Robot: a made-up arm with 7 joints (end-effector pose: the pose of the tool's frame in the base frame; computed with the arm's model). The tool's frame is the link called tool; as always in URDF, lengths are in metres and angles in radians. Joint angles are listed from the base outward.
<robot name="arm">
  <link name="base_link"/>
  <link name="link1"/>
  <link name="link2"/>
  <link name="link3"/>
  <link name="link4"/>
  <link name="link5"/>
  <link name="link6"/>
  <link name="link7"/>
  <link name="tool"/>
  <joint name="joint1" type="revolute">
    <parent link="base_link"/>
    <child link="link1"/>
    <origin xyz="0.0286 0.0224 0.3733" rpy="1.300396 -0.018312 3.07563"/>
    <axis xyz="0 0 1"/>
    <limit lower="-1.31" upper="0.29"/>
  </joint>
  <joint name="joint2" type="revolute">
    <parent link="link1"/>
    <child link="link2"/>
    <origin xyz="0.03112 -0.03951 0.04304" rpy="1.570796 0 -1.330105"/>
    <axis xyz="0 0 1"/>
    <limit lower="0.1" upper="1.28"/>
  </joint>
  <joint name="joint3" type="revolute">
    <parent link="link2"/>
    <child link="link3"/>
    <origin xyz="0.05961 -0.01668 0.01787" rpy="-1.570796 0 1.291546"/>
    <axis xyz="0 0 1"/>
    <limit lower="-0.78" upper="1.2"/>
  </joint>
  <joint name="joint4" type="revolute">
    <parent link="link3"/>
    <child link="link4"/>
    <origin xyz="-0.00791 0.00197 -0.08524" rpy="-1.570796 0 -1.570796"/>
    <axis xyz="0 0 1"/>
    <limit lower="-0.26" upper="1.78"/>
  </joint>
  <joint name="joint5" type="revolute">
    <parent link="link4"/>
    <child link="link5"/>
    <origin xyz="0.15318 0.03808 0.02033" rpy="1.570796 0 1.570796"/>
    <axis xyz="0 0 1"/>
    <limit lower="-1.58" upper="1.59"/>
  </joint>
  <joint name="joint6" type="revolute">
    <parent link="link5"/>
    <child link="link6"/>
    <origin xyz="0.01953 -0.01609 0.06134" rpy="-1.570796 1.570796 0"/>
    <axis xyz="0 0 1"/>
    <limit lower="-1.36" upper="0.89"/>
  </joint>
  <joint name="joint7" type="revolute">
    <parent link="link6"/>
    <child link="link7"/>
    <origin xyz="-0.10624 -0.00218 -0.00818" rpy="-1.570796 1.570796 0"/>
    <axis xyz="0 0 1"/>
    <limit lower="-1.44" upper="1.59"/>
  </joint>
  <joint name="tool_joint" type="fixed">
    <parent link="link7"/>
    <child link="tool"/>
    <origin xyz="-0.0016 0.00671 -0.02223" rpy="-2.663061 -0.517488 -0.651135"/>
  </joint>
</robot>
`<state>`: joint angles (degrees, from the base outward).
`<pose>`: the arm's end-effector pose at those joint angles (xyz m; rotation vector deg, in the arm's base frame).
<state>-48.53 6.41 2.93 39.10 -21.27 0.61 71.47</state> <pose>0.4423 0.0299 0.1129 148.87 -66.59 55.36</pose>
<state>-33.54 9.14 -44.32 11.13 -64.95 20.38 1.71</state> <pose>0.2518 -0.1716 0.1089 15.16 -94.88 33.50</pose>
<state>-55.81 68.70 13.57 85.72 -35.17 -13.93 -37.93</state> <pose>0.2840 0.4744 0.2194 107.80 -128.14 56.38</pose>
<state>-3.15 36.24 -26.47 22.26 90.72 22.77 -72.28</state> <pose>0.2356 0.2430 0.0154 9.34 -62.23 -119.36</pose>
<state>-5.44 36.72 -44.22 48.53 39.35 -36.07 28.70</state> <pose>0.0789 0.2004 -0.0842 20.78 -164.87 -45.68</pose>
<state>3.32 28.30 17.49 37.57 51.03 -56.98 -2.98</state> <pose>0.1418 0.2588 -0.0019 41.28 -167.61 -38.61</pose>
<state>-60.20 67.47 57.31 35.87 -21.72 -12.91 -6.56</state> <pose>0.2503 0.4478 0.5028 -71.81 70.57 -71.35</pose>
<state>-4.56 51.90 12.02 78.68 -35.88 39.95 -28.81</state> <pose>-0.0704 0.3789 0.0098 98.46 -27.21 18.71</pose>
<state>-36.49 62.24 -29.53 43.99 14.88 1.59 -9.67</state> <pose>0.3416 0.3800 0.1399 78.59 -132.76 -78.97</pose>
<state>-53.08 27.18 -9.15 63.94 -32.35 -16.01 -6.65</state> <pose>0.4336 0.1803 0.0825 83.06 -129.33 47.88</pose>
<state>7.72 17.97 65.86 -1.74 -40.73 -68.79 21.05</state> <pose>0.0603 0.3681 0.3064 -68.58 37.95 -55.14</pose>
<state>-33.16 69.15 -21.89 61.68 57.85 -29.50 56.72</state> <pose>0.2619 0.4512 0.1780 -44.55 98.27 67.36</pose>
